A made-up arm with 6 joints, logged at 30 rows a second.
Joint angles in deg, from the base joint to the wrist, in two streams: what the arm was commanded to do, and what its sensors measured. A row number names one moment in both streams.
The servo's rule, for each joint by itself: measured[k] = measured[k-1] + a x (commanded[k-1-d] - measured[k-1]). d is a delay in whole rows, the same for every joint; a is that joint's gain. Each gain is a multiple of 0.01, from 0.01 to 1. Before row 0 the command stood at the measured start. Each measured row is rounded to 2 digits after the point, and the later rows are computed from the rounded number. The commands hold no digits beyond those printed.
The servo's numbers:
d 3
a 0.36 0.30 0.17 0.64 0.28 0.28
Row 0, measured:
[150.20 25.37 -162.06 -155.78 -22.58 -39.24]
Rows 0 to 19, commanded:
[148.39 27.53 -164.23 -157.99 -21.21 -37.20]
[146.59 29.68 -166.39 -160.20 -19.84 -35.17]
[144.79 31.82 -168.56 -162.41 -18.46 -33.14]
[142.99 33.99 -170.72 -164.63 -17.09 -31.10]
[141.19 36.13 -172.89 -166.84 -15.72 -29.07]
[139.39 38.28 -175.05 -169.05 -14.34 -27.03]
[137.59 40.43 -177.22 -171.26 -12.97 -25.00]
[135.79 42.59 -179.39 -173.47 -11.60 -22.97]
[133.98 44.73 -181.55 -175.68 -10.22 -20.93]
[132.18 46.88 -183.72 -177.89 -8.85 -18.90]
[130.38 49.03 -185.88 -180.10 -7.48 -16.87]
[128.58 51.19 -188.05 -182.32 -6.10 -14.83]
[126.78 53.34 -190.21 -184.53 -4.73 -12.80]
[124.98 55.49 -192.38 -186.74 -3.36 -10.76]
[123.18 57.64 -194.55 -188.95 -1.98 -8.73]
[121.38 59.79 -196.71 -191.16 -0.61 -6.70]
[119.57 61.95 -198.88 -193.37 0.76 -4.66]
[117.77 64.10 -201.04 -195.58 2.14 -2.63]
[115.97 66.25 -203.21 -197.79 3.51 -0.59]
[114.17 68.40 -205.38 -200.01 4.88 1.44]
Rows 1 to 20, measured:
[150.20 25.37 -162.06 -155.78 -22.58 -39.24]
[150.20 25.37 -162.06 -155.78 -22.58 -39.24]
[150.20 25.37 -162.06 -155.78 -22.58 -39.24]
[149.55 26.02 -162.43 -157.19 -22.20 -38.67]
[148.48 27.12 -163.10 -159.12 -21.54 -37.69]
[147.15 28.53 -164.03 -161.23 -20.68 -36.42]
[145.65 30.17 -165.17 -163.41 -19.67 -34.93]
[144.04 31.96 -166.48 -165.61 -18.56 -33.29]
[142.37 33.86 -167.94 -167.81 -17.38 -31.54]
[140.65 35.83 -169.52 -170.02 -16.15 -29.71]
[138.90 37.86 -171.20 -172.23 -14.88 -27.82]
[137.13 39.92 -172.96 -174.44 -13.58 -25.89]
[135.35 42.01 -174.79 -176.65 -12.26 -23.93]
[133.56 44.12 -176.68 -178.86 -10.92 -21.95]
[131.77 46.24 -178.61 -181.07 -9.57 -19.96]
[129.97 48.37 -180.58 -183.28 -8.21 -17.96]
[128.17 50.51 -182.59 -185.49 -6.85 -15.94]
[126.37 52.65 -184.62 -187.70 -5.49 -13.92]
[124.57 54.79 -186.68 -189.91 -4.12 -11.90]
[122.77 56.94 -188.75 -192.12 -2.75 -9.87]

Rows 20 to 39, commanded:
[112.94 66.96 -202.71 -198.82 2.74 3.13]
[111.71 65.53 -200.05 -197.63 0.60 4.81]
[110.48 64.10 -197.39 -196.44 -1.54 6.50]
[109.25 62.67 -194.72 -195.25 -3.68 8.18]
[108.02 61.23 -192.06 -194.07 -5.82 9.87]
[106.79 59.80 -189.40 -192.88 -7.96 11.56]
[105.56 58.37 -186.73 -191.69 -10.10 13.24]
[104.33 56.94 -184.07 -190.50 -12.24 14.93]
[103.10 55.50 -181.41 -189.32 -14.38 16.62]
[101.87 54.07 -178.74 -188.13 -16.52 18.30]
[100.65 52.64 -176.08 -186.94 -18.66 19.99]
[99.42 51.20 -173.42 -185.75 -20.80 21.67]
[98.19 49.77 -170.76 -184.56 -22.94 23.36]
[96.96 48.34 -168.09 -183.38 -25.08 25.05]
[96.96 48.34 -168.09 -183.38 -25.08 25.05]
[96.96 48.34 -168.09 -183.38 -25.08 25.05]
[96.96 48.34 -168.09 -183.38 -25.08 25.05]
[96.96 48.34 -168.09 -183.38 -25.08 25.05]
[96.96 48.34 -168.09 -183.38 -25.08 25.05]
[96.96 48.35 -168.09 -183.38 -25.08 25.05]
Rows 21 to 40, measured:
[120.97 59.09 -190.84 -194.33 -1.38 -7.84]
[119.17 61.24 -192.94 -196.54 -0.01 -5.81]
[117.37 63.39 -195.05 -198.76 1.36 -3.78]
[115.78 64.46 -196.35 -198.80 1.75 -1.85]
[114.31 64.78 -196.98 -198.05 1.43 0.01]
[112.93 64.58 -197.05 -197.02 0.60 1.83]
[111.61 64.01 -196.65 -195.89 -0.60 3.61]
[110.32 63.18 -195.87 -194.73 -2.06 5.36]
[109.05 62.17 -194.77 -193.55 -3.71 7.10]
[107.79 61.03 -193.40 -192.36 -5.50 8.82]
[106.54 59.80 -191.81 -191.17 -7.39 10.53]
[105.30 58.51 -190.04 -189.99 -9.35 12.24]
[104.07 57.18 -188.12 -188.80 -11.36 13.94]
[102.84 55.82 -186.07 -187.61 -13.40 15.63]
[101.61 54.43 -183.92 -186.42 -15.47 17.32]
[100.38 53.03 -181.68 -185.23 -17.56 19.01]
[99.15 51.62 -179.37 -184.05 -19.67 20.70]
[98.36 50.64 -177.45 -183.62 -21.18 21.92]
[97.86 49.95 -175.86 -183.47 -22.27 22.80]
[97.54 49.47 -174.54 -183.41 -23.06 23.43]

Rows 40 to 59, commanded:
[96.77 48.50 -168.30 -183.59 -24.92 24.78]
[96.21 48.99 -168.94 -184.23 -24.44 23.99]
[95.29 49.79 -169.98 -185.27 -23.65 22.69]
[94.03 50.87 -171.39 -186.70 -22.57 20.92]
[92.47 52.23 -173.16 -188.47 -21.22 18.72]
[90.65 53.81 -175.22 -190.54 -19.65 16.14]
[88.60 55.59 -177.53 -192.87 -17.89 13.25]
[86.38 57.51 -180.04 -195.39 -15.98 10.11]
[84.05 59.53 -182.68 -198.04 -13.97 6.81]
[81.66 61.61 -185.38 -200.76 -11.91 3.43]
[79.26 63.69 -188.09 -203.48 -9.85 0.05]
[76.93 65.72 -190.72 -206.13 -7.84 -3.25]
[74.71 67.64 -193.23 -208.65 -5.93 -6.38]
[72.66 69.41 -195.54 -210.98 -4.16 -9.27]
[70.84 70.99 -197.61 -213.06 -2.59 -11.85]
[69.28 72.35 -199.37 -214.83 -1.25 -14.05]
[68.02 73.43 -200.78 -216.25 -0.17 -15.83]
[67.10 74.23 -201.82 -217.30 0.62 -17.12]
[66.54 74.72 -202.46 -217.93 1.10 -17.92]
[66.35 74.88 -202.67 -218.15 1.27 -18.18]
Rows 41 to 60, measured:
[97.33 49.13 -173.44 -183.39 -23.63 23.88]
[97.20 48.89 -172.53 -183.38 -24.04 24.21]
[97.11 48.73 -171.78 -183.38 -24.33 24.45]
[96.99 48.66 -171.19 -183.51 -24.50 24.54]
[96.71 48.76 -170.81 -183.97 -24.48 24.39]
[96.20 49.07 -170.67 -184.80 -24.25 23.91]
[95.42 49.61 -170.79 -186.02 -23.78 23.07]
[94.36 50.40 -171.19 -187.59 -23.06 21.85]
[93.02 51.42 -171.88 -189.48 -22.11 20.25]
[91.43 52.67 -172.84 -191.65 -20.93 18.29]
[89.61 54.12 -174.06 -194.04 -19.54 16.00]
[87.61 55.74 -175.53 -196.60 -17.98 13.43]
[85.47 57.50 -177.20 -199.26 -16.28 10.63]
[83.23 59.36 -179.05 -201.96 -14.48 7.67]
[80.96 61.27 -181.03 -204.63 -12.62 4.61]
[78.71 63.18 -183.10 -207.20 -10.75 1.53]
[76.53 65.05 -185.21 -209.62 -8.90 -1.49]
[74.48 66.83 -187.32 -211.82 -7.13 -4.39]
[72.61 68.49 -189.37 -213.75 -5.48 -7.09]
[70.96 69.97 -191.31 -215.35 -3.99 -9.54]

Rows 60 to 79, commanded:
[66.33 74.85 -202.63 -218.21 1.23 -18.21]
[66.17 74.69 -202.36 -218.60 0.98 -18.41]
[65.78 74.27 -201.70 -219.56 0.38 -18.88]
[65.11 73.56 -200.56 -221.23 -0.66 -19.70]
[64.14 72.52 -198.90 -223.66 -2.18 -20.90]
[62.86 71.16 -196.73 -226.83 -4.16 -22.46]
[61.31 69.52 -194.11 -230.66 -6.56 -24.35]
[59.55 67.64 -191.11 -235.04 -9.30 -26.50]
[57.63 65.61 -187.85 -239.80 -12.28 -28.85]
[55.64 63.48 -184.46 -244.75 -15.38 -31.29]
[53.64 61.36 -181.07 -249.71 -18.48 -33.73]
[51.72 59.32 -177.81 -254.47 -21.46 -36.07]
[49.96 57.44 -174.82 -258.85 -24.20 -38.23]
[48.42 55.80 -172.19 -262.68 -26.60 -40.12]
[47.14 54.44 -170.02 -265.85 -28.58 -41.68]
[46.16 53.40 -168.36 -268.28 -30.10 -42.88]
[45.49 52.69 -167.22 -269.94 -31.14 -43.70]
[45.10 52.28 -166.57 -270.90 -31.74 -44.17]
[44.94 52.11 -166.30 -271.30 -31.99 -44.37]
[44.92 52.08 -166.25 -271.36 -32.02 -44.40]
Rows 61 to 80, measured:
[69.57 71.25 -193.10 -216.60 -2.70 -11.66]
[68.48 72.29 -194.69 -217.45 -1.64 -13.41]
[67.71 73.07 -196.05 -217.90 -0.83 -14.75]
[67.21 73.60 -197.17 -218.10 -0.25 -15.72]
[66.84 73.93 -198.05 -218.42 0.09 -16.47]
[66.46 74.03 -198.67 -219.15 0.17 -17.14]
[65.97 73.89 -198.99 -220.48 -0.06 -17.86]
[65.31 73.48 -198.97 -222.52 -0.65 -18.71]
[64.43 72.78 -198.59 -225.28 -1.63 -19.76]
[63.31 71.80 -197.83 -228.72 -3.01 -21.05]
[61.96 70.55 -196.69 -232.76 -4.77 -22.58]
[60.40 69.07 -195.19 -237.27 -6.87 -24.34]
[58.69 67.39 -193.37 -242.06 -9.25 -26.29]
[56.87 65.58 -191.28 -246.96 -11.83 -28.37]
[55.02 63.70 -188.99 -251.77 -14.53 -30.53]
[53.20 61.82 -186.58 -256.30 -17.24 -32.69]
[51.48 60.01 -184.13 -260.38 -19.86 -34.77]
[49.92 58.34 -181.73 -263.88 -22.30 -36.70]
[48.57 56.86 -179.46 -266.70 -24.48 -38.43]
[47.46 55.61 -177.38 -268.77 -26.34 -39.91]

